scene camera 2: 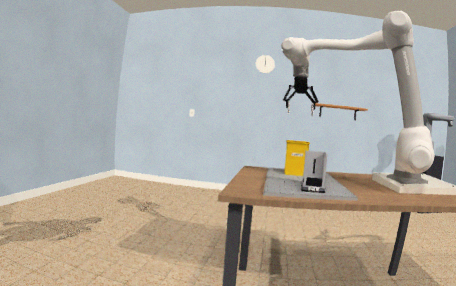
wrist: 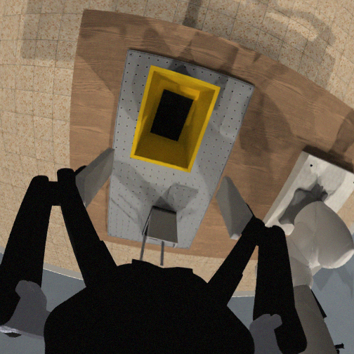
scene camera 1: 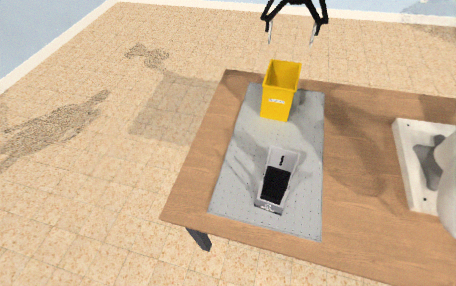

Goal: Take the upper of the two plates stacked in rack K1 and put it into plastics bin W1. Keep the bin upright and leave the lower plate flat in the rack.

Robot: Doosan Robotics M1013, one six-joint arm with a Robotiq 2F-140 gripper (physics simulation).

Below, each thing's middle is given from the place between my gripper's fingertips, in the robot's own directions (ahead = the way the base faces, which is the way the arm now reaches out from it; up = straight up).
Right now my hand is 30 mm to the left of the yellow bin W1 (scene camera 1: pixel 280 83) and 240 mm above it.
